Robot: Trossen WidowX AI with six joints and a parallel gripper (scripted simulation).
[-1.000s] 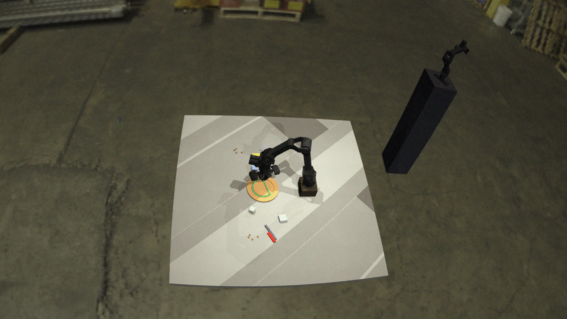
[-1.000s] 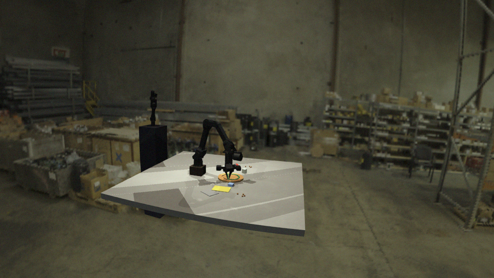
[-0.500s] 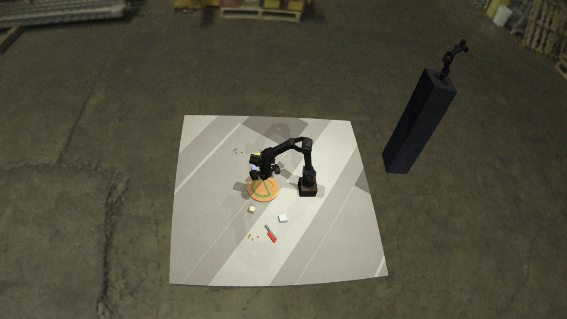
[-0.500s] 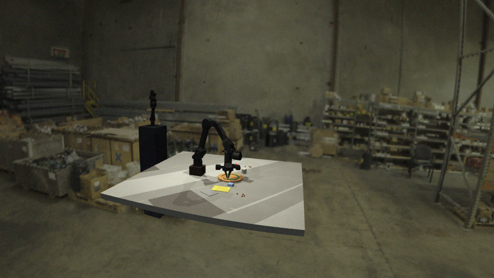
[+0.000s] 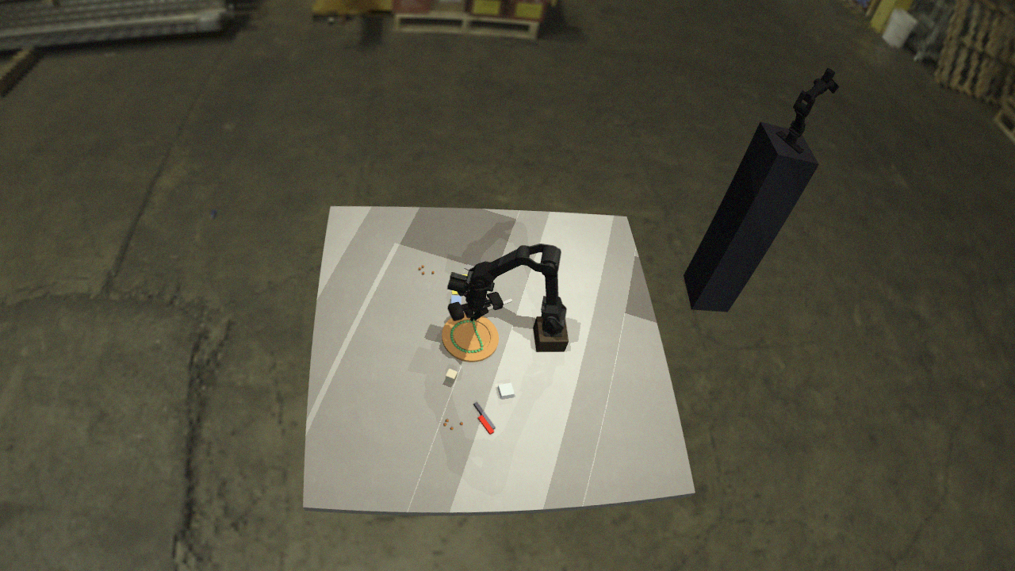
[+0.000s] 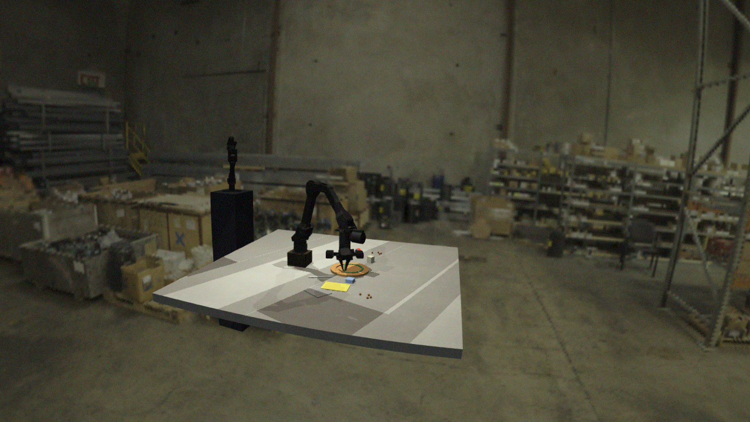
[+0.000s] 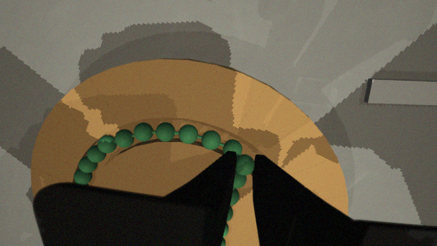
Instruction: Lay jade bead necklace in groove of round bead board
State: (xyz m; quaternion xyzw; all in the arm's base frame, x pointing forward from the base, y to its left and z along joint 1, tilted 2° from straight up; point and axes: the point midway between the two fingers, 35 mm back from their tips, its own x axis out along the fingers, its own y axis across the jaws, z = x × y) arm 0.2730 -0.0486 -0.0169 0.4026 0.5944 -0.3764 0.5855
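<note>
Right now the blue block is 9 cm to the right of my gripper tip, 6 cm ahead of it and 1 cm below it. Round my gripper tip: yellow pad: 17 cm to the right, 2 cm below, 2 cm ahead; white strip: 9 cm to the right, 9 cm behind, 2 cm below; cream cube: 24 cm to the left, 7 cm ahead.
</note>
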